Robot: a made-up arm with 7 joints. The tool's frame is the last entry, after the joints.
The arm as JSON. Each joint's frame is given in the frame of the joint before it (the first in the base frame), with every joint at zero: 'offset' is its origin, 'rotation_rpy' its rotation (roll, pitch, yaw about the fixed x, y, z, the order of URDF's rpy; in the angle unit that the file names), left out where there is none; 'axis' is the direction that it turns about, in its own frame. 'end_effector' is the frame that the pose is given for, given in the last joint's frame.
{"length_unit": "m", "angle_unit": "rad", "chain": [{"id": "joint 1", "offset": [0.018, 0.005, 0.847], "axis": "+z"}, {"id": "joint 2", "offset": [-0.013, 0.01, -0.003], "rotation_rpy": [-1.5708, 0.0, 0.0], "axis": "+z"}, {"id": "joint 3", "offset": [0.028, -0.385, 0.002], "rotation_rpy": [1.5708, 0.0, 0.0], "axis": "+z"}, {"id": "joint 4", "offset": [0.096, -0.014, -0.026], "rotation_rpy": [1.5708, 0.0, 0.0], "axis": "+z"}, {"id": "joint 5", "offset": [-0.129, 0.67, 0.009], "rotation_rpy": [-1.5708, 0.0, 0.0], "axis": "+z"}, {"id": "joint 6", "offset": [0.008, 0.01, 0.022], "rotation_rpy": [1.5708, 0.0, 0.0], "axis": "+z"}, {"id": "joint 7", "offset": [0.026, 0.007, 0.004], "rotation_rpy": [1.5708, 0.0, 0.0], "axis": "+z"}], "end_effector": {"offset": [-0.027, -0.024, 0.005], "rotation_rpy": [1.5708, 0.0, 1.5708]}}
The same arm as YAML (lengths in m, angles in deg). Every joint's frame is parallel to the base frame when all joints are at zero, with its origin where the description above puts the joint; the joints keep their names.
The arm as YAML. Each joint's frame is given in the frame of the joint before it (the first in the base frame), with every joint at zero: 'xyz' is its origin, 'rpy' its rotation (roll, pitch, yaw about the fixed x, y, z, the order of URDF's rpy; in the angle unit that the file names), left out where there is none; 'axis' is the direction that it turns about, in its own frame. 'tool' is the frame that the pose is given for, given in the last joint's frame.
units:
  length: m
  angle: deg
joints:
  - name: joint 1
    type: revolute
    origin:
      xyz: [0.018, 0.005, 0.847]
    axis: [0.0, 0.0, 1.0]
  - name: joint 2
    type: revolute
    origin:
      xyz: [-0.013, 0.01, -0.003]
    axis: [0.0, 1.0, 0.0]
  - name: joint 3
    type: revolute
    origin:
      xyz: [0.028, 0.002, 0.385]
    axis: [0.0, 0.0, 1.0]
  - name: joint 4
    type: revolute
    origin:
      xyz: [0.096, -0.014, -0.026]
    axis: [0.0, -1.0, 0.0]
  - name: joint 5
    type: revolute
    origin:
      xyz: [-0.129, -0.009, 0.67]
    axis: [0.0, 0.0, 1.0]
  - name: joint 6
    type: revolute
    origin:
      xyz: [0.008, 0.01, 0.022]
    axis: [0.0, -1.0, 0.0]
  - name: joint 7
    type: revolute
    origin:
      xyz: [0.026, -0.004, 0.007]
    axis: [0.0, 0.0, -1.0]
tool:
  origin:
    xyz: [-0.027, 0.024, -0.005]
    rpy: [-90.0, 0.0, -90.0]

